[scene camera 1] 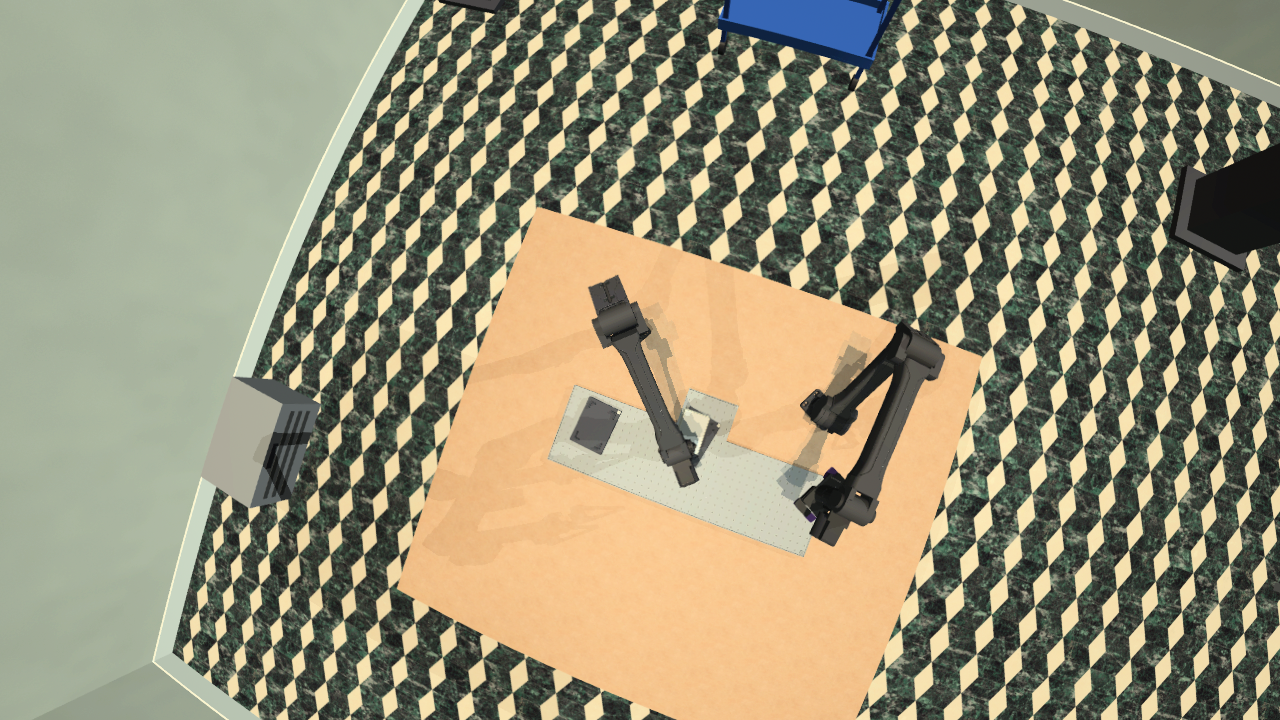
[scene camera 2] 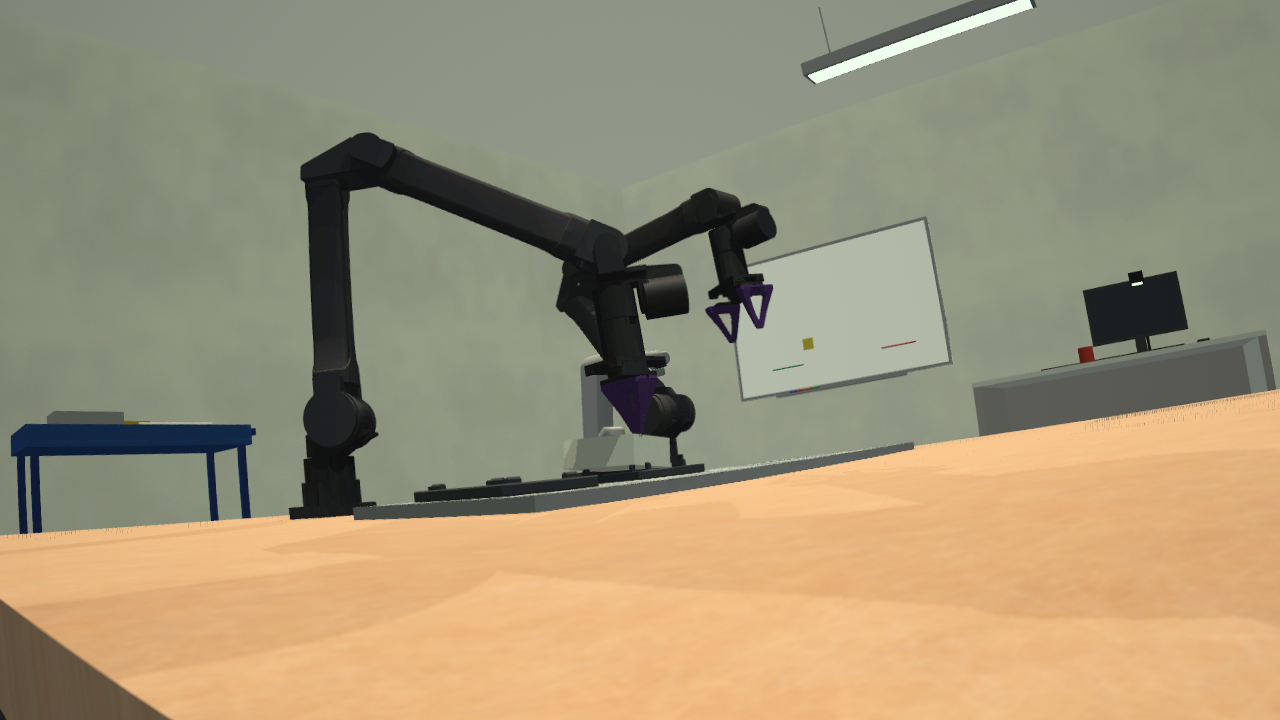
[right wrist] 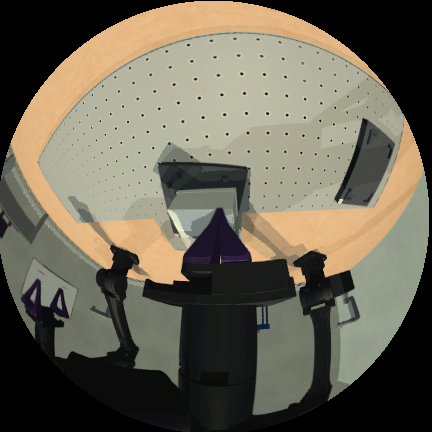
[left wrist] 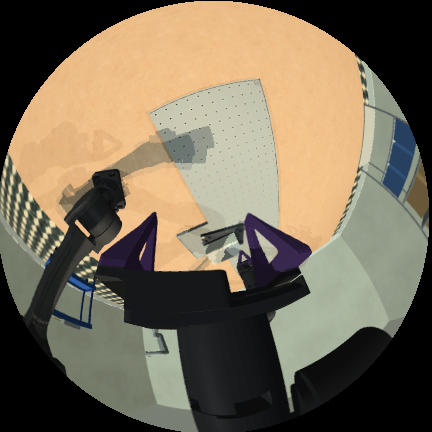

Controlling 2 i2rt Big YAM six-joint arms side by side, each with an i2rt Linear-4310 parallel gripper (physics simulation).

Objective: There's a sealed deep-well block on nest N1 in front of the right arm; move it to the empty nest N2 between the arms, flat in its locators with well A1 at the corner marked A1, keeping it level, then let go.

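Places are measured from the left arm's base along level axes (x right, y down, z ahead), in millimetres.
Where they show: left gripper, fingertip midpoint: (scene camera 1: 812, 490) (scene camera 2: 746, 335) (right wrist: 50, 284) (left wrist: 202, 216); right gripper, fingertip midpoint: (scene camera 2: 638, 434) (right wrist: 219, 211) (left wrist: 240, 250); left arm's base at its link origin: (scene camera 1: 820, 409) (right wrist: 125, 253) (left wrist: 109, 189); right arm's base at its link origin: (scene camera 2: 333, 515) (right wrist: 310, 258).
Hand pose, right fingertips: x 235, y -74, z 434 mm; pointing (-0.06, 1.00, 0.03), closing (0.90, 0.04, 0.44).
Observation:
Things, the pixels of their top centre, and the offset from my right fingertips. Level surfaces: height alone.
- pale sealed block at its top centre: (scene camera 2: 614, 434) (right wrist: 208, 244) (scene camera 1: 691, 431) (left wrist: 225, 255) dx +8, dy -5, dz -64 mm
- dark nest N2 at its top centre: (scene camera 2: 633, 464) (right wrist: 200, 215) (scene camera 1: 693, 436) (left wrist: 224, 242) dx -12, dy +39, dz -57 mm
- Nest N1 at its top centre: (scene camera 2: 501, 478) (right wrist: 372, 173) (scene camera 1: 594, 425) dx +232, dy +43, dz +166 mm
- pale perforated plate at its surface level: dy +61 mm
- orange table at its surface level: dy +74 mm
The pale sealed block (right wrist: 205, 197) (scene camera 2: 590, 454) is on the dark nest N2 (right wrist: 202, 171) (scene camera 2: 684, 469) between the arms; it looks offset and turned on it. I cannot tell whether it sits flat in the locators, and its A1 corner is unreadable. Nest N1 (scene camera 1: 595, 425) (right wrist: 369, 162) is empty, locators and a pale corner mark showing. My right gripper (right wrist: 219, 211) (scene camera 2: 638, 432) is shut, fingertips together with nothing between them, close over or beside the block; contact is unclear. My left gripper (left wrist: 202, 216) (scene camera 2: 746, 333) is open and empty, high and away from the block.
Both nests stand on a pale perforated plate (scene camera 1: 760, 510) (right wrist: 245, 80) (left wrist: 230, 120) on the orange table (scene camera 1: 572, 591). In scene camera 1 the right forearm crosses above the plate between the nests. Dark jointed structures stand either side of the right gripper in its wrist view.

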